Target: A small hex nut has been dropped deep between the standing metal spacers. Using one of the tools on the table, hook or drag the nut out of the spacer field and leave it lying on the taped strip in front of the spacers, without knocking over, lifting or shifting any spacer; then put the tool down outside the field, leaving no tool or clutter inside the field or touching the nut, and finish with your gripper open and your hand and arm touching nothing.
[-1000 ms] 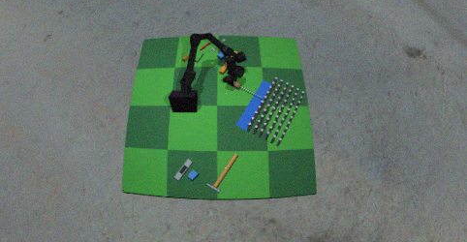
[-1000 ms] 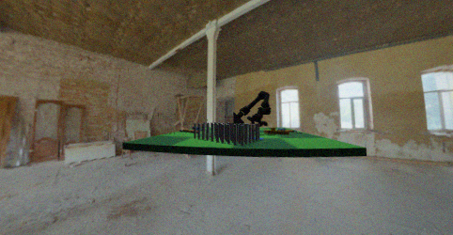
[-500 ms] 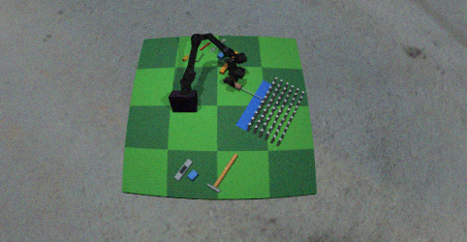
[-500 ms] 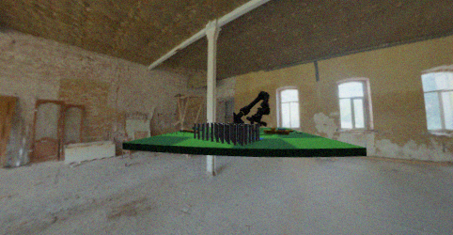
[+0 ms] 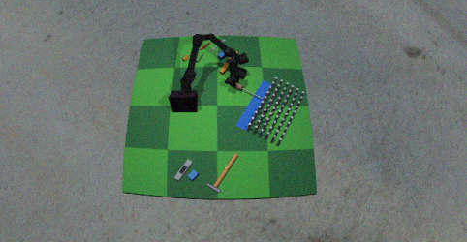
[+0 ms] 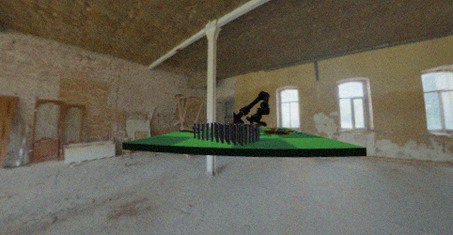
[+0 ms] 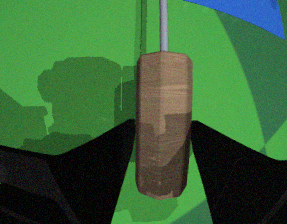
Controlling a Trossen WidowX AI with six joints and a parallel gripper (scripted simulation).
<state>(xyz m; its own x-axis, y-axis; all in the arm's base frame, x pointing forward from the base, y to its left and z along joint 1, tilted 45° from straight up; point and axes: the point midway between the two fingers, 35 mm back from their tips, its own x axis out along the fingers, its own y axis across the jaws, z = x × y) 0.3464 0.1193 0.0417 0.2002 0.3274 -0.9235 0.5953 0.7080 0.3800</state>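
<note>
Right now my gripper tip is 130 mm to the left of the blue taped strip, 110 mm short of it and 40 mm above it. Round my gripper tip: orange bar 220 mm to the left, 20 mm below, 20 mm behind; then red stick 440 mm to the left, 160 mm behind, 30 mm below; then grey block 560 mm to the right, 410 mm behind, 20 mm below.
</note>
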